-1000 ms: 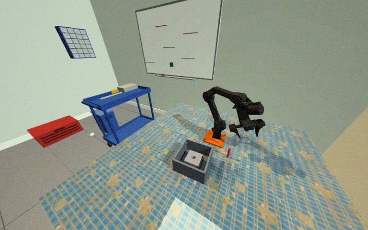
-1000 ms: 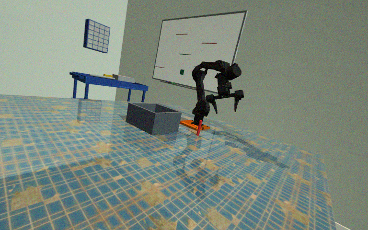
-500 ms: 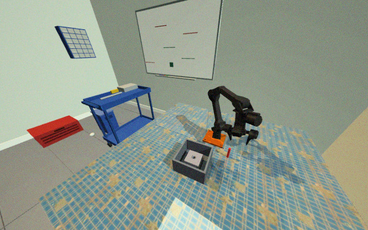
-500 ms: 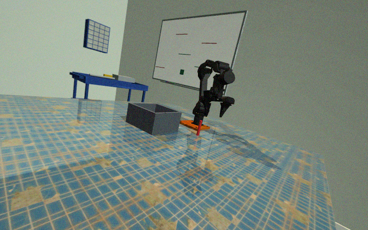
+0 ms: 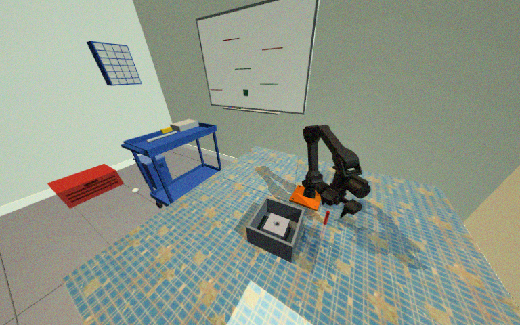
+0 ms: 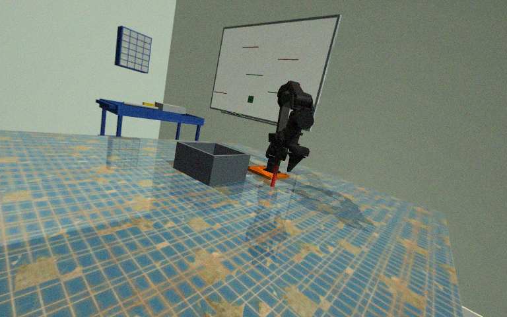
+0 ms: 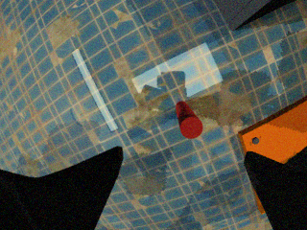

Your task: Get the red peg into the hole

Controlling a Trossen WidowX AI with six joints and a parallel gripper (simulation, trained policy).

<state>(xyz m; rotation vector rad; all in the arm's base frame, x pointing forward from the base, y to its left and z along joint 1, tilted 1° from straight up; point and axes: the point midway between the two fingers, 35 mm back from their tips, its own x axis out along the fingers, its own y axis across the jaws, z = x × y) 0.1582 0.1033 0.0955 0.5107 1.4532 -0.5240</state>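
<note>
Right now my gripper tip is 3 cm above the red peg, 2 cm short of it and 1 cm to the left of it. Round my gripper tip: grey box: 22 cm to the right, 14 cm ahead, 5 cm below; light grey plate: 22 cm to the right, 14 cm ahead, 3 cm below.
</note>
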